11 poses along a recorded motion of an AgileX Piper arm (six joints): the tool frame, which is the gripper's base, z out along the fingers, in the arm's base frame.
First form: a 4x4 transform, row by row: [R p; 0 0 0 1], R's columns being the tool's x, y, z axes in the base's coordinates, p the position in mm. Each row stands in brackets.
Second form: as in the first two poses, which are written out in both.
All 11 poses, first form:
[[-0.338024, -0.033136, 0.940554, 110], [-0.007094, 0.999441, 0.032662, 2], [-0.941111, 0.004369, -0.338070, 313], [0, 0, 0, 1]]
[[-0.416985, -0.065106, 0.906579, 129], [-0.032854, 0.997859, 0.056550, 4], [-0.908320, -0.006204, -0.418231, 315], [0, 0, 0, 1]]
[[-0.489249, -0.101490, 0.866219, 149], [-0.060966, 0.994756, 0.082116, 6], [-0.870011, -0.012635, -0.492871, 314], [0, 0, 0, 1]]
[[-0.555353, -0.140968, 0.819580, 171], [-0.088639, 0.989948, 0.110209, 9], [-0.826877, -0.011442, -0.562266, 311], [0, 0, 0, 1]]
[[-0.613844, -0.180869, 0.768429, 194], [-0.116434, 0.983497, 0.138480, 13], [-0.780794, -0.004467, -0.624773, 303], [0, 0, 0, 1]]
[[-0.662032, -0.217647, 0.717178, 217], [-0.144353, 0.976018, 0.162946, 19], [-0.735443, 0.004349, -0.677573, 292], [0, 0, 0, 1]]
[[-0.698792, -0.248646, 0.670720, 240], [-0.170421, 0.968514, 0.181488, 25], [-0.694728, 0.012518, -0.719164, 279], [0, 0, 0, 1]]
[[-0.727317, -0.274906, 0.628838, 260], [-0.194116, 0.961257, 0.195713, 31], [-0.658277, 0.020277, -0.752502, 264], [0, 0, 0, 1]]
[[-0.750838, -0.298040, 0.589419, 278], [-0.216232, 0.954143, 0.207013, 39], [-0.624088, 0.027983, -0.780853, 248], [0, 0, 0, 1]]
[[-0.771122, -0.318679, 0.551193, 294], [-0.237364, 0.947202, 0.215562, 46], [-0.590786, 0.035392, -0.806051, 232], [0, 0, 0, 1]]
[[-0.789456, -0.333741, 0.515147, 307], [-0.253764, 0.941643, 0.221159, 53], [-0.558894, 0.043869, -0.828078, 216], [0, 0, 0, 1]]
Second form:
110, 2, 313, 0.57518, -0.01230, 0.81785, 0.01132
129, 4, 315, 0.53913, -0.02910, 0.84159, 0.01496
149, 6, 314, 0.50315, -0.04708, 0.86268, 0.02014
171, 9, 311, 0.46699, -0.06512, 0.88141, 0.02801
194, 13, 303, 0.43153, -0.08281, 0.89751, 0.03733
217, 19, 292, 0.39888, -0.09940, 0.91044, 0.04594
240, 25, 279, 0.37100, -0.11386, 0.92012, 0.05271
260, 31, 264, 0.34693, -0.12642, 0.92751, 0.05822
278, 39, 248, 0.32498, -0.13772, 0.93352, 0.06293
294, 46, 232, 0.30415, -0.14809, 0.93867, 0.06684
307, 53, 216, 0.28465, -0.15571, 0.94329, 0.07024

